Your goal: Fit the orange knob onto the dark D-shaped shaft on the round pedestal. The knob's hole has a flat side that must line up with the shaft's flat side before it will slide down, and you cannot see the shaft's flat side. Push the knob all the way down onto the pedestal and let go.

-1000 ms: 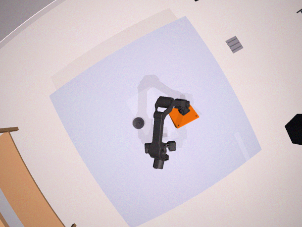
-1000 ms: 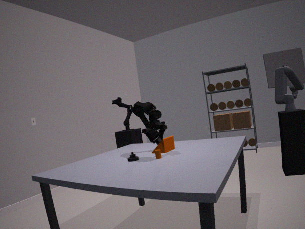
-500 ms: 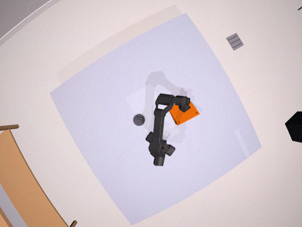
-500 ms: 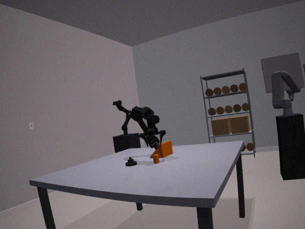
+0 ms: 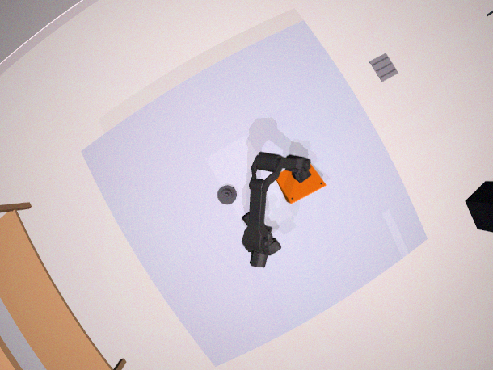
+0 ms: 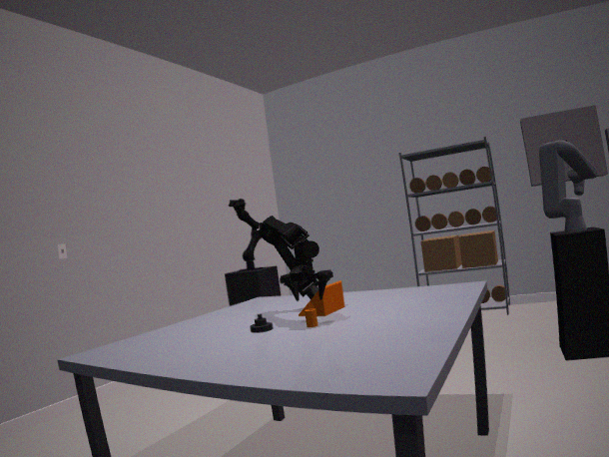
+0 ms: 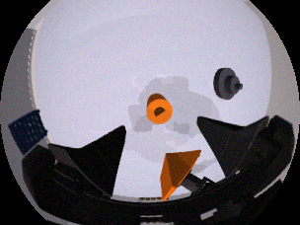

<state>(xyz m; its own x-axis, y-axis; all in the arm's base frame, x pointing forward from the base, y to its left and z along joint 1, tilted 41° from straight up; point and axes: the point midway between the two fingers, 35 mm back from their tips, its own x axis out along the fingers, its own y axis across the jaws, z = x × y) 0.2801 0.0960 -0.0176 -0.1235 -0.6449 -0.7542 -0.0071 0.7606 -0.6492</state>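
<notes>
The orange knob lies 60 mm below my gripper tip. Also, from my gripper tip: dark round pedestal 40 mm ahead, 190 mm to the right, 60 mm below.
</notes>
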